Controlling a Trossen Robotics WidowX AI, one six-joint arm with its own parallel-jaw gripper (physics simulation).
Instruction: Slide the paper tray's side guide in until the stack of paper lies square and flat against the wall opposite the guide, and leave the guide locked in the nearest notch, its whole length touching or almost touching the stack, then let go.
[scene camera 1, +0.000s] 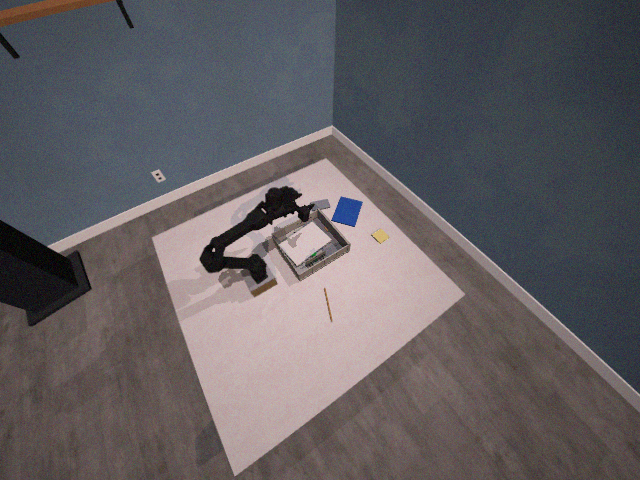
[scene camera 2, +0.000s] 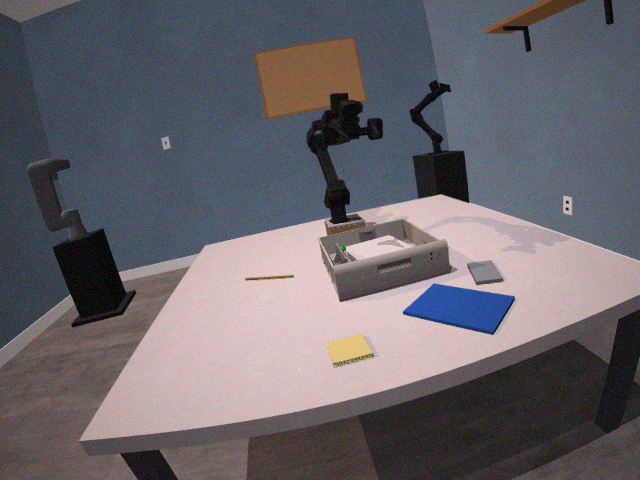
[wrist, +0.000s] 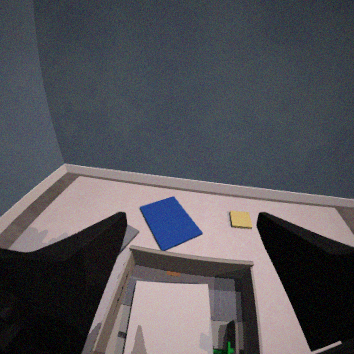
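Seen in the pictures: gripper, fingertip midpoint: (scene camera 1: 308, 199) (scene camera 2: 364, 137) (wrist: 192, 219); arm's base, origin of the base link: (scene camera 1: 259, 276) (scene camera 2: 339, 220).
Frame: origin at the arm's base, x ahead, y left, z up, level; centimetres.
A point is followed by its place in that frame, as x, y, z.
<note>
The grey paper tray (scene camera 1: 341, 252) {42.3, -16.3, -4.1} (scene camera 2: 392, 277) {49.9, -3.3, -5.0} (wrist: 192, 256) {48.8, -2.5, 1.1} stands on the table. The white paper stack (scene camera 1: 306, 242) {32.2, 1.7, -4.2} (scene camera 2: 376, 248) {28.6, 2.0, -4.2} (wrist: 170, 315) {36.7, 2.2, -4.2} lies inside, slightly turned to the tray walls. In the wrist view a gap shows between its left edge and the left wall, opposite the guide. The side guide, with its green latch (scene camera 1: 314, 254) {29.2, -8.7, -0.8} (scene camera 2: 343, 248) {29.4, -8.8, -1.0} (wrist: 229, 347) {29.6, -8.7, -0.2}, stands on the stack's other side; its lower part is cut off in the wrist view. Its exact contact with the stack and its notch cannot be told. My gripper (scene camera 1: 307, 211) {35.2, 1.2, 29.9} (scene camera 2: 374, 129) (wrist: 192, 219) {35.2, 1.2, 29.9} is open and empty, high above the tray.
A blue folder (scene camera 1: 347, 211) {67.7, 3.8, -7.5} (scene camera 2: 459, 307) {69.3, 3.3, -7.5} (wrist: 171, 223) {66.1, 3.0, -7.5}, a grey box (scene camera 1: 320, 204) {58.7, 19.6, -7.3} (scene camera 2: 484, 272) {59.7, 18.7, -7.3} (wrist: 131, 237) {59.2, 15.5, -7.4} and a yellow note pad (scene camera 1: 380, 236) {68.5, -22.9, -7.3} (scene camera 2: 349, 349) {69.8, -22.6, -7.3} (wrist: 240, 219) {68.3, -22.4, -7.3} lie beyond the tray. A pencil (scene camera 1: 328, 304) {17.9, -32.2, -7.7} (scene camera 2: 269, 277) {18.3, -31.7, -7.7} lies beside it.
</note>
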